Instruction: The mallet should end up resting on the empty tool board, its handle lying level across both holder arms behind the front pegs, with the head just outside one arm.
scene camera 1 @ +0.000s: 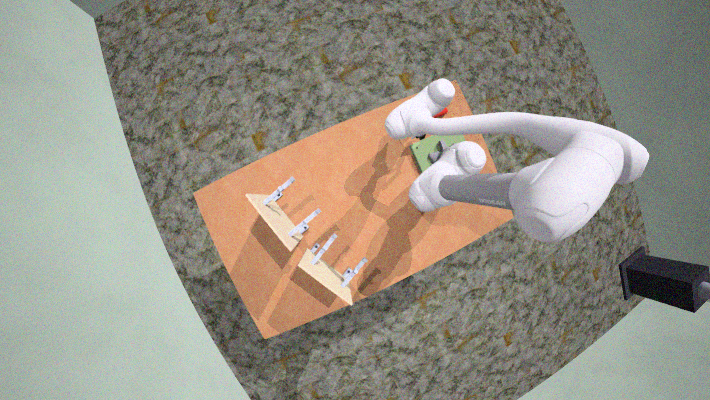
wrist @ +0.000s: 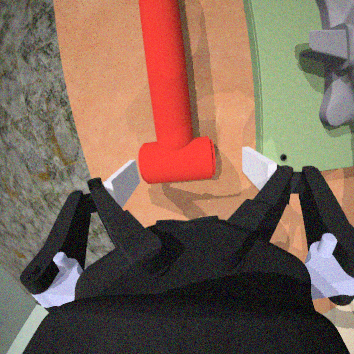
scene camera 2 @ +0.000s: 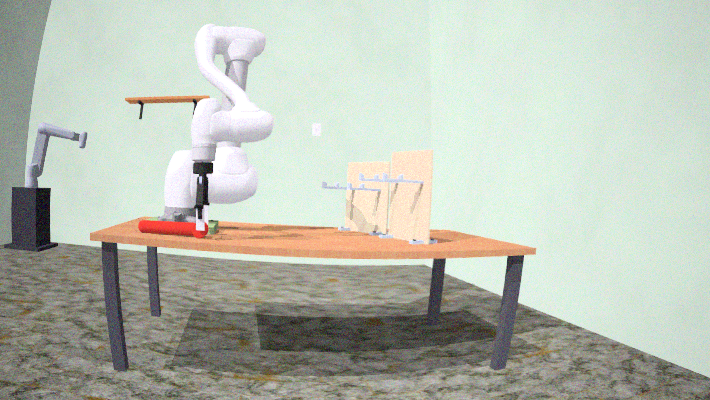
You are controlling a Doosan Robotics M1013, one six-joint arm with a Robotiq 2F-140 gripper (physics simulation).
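Frame: origin at the arm's base, x ahead, y left, z up, level; millimetres.
Where they show: gripper, fingertip midpoint: (wrist: 188,164) (scene camera 2: 202,228); arm's base, link origin: (scene camera 2: 181,221).
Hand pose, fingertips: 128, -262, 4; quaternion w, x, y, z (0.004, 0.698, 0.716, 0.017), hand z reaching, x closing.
Observation:
Things, the pixels of their centre, and the offset from my fingertips, as dx, dy, dz. Level surfaces: height alone.
- red mallet, body centre: (wrist: 165,64) (scene camera 2: 171,228) (scene camera 1: 426,116) -116, -13, -7
- mallet's head, body centre: (wrist: 177,159) -6, -13, -4
- wooden table, surface height: dz -30
The red mallet (scene camera 1: 441,113) (scene camera 2: 165,228) (wrist: 168,75) lies flat on the table, its handle pointing away from the gripper in the wrist view. My gripper (scene camera 2: 200,226) (wrist: 188,164) is open and empty, low at the mallet's head (wrist: 177,161), with one fingertip off each end of the head. In scene camera 1 the arm hides most of the gripper. Two upright tool boards, one (scene camera 1: 275,218) (scene camera 2: 357,172) and a taller one (scene camera 1: 325,275) (scene camera 2: 412,162), stand at the table's other end. Each has two pale holder arms with pegs; I see no tool on either.
The wooden table (scene camera 1: 325,155) (scene camera 2: 300,245) (wrist: 105,90) carries everything. A green base plate (scene camera 1: 423,155) (scene camera 2: 213,227) (wrist: 280,100) with the grey robot foot (wrist: 337,100) lies close beside the mallet. The table's edge runs along the mallet's other side. A wall shelf (scene camera 2: 167,100) hangs behind.

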